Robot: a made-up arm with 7 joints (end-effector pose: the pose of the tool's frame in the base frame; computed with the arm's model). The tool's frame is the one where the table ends. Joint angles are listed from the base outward.
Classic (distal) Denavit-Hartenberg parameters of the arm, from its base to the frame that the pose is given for. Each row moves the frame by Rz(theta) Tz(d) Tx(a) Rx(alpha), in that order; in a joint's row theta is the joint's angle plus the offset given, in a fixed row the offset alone. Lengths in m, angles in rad.
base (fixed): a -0.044; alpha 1.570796; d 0.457; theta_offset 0
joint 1: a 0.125; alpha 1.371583; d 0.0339; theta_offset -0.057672
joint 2: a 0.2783; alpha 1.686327; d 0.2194; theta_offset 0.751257
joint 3: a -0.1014; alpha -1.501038; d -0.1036; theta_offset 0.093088
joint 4: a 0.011; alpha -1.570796; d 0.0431; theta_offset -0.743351
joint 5: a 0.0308; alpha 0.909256; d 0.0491; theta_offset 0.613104
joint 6: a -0.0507; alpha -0.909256; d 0.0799; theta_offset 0
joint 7: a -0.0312; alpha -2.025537; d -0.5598; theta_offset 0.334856
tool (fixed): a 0; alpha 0; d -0.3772; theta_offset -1.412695
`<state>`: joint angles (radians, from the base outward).
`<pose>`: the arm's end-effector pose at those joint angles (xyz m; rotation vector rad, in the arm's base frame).
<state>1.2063 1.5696 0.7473 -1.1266 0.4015 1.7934 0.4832</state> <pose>-0.2373 -0.5684 0.2136 -1.2534 -0.5571 0.2991</pose>
Working (the frame after each row of the table, in the pose's form):
after base (fixed): -0.0440 0.0000 0.4570 1.5708 0.0000 0.0000
after joint 1: 0.0072 -0.0339 0.5710 2.4935 -0.1612 1.6135
after joint 2: 0.0889 -0.2769 0.3264 0.3755 0.7329 -1.8765
after joint 3: 0.0406 -0.1413 0.3091 -0.7512 1.0876 -0.4801
after joint 4: 0.0788 -0.1329 0.3302 1.7131 -1.4823 1.4083
after joint 5: 0.0721 -0.1896 0.3201 -0.6703 1.2816 -2.4118
after joint 6: 0.1031 -0.2229 0.4031 -0.3279 1.2831 -0.3365
after joint 7: -0.4447 -0.2629 0.2906 -1.4681 0.4351 1.4570

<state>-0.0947 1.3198 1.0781 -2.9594 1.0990 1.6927 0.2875</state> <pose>-0.1224 -0.6221 0.6840 -2.1783 -1.5182 0.9017</pose>
Working (the frame after each row of the table, in the pose's form):
after base (fixed): -0.0440 0.0000 0.4570 1.5708 0.0000 0.0000
after joint 1: 0.0796 -0.0339 0.4380 2.9343 0.0224 -0.2240
after joint 2: -0.0777 -0.3167 0.2935 -1.1311 1.4033 -1.7612
after joint 3: -0.1482 -0.2133 0.3666 -1.1842 1.9087 0.4540
after joint 4: -0.1316 -0.1766 0.3477 1.1873 0.3904 2.0004
after joint 5: -0.1028 -0.2057 0.3888 -0.5523 -0.3071 -2.0162
after joint 6: -0.1291 -0.1513 0.4616 -1.3952 0.3456 -0.2752
after joint 7: -0.3732 -0.6528 0.4038 2.7819 -0.2726 -1.0486

